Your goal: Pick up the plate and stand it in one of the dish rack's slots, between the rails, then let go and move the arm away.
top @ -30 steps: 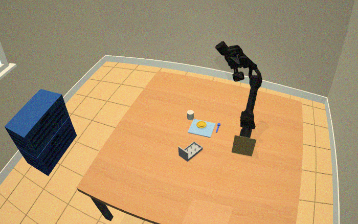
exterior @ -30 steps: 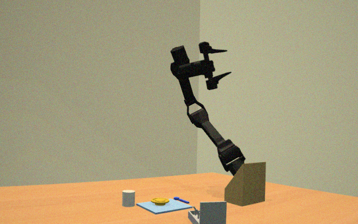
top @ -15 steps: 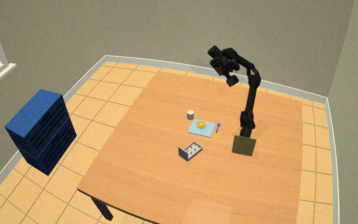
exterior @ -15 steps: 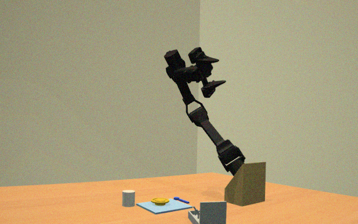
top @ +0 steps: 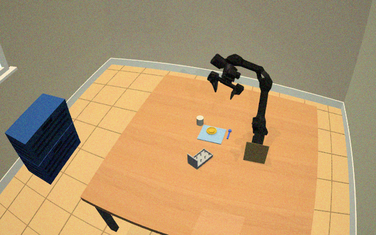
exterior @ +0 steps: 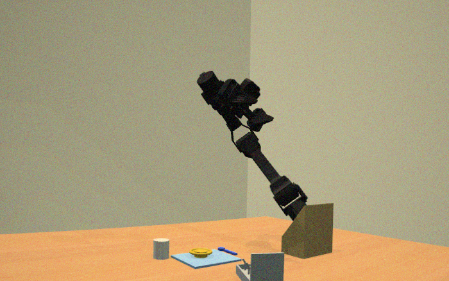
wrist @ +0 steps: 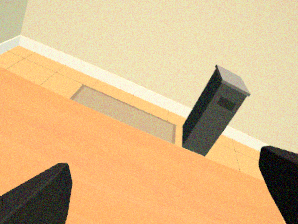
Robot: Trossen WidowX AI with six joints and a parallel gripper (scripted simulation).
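The yellow plate is 10 cm ahead of my gripper tip, 14 cm to the right of it and 39 cm below it. Also, from my gripper tip: grey dish rack 8 cm ahead, 9 cm to the left, 39 cm below; blue spoon 17 cm to the right, 41 cm below; light blue mat 9 cm ahead, 13 cm to the right, 41 cm below.
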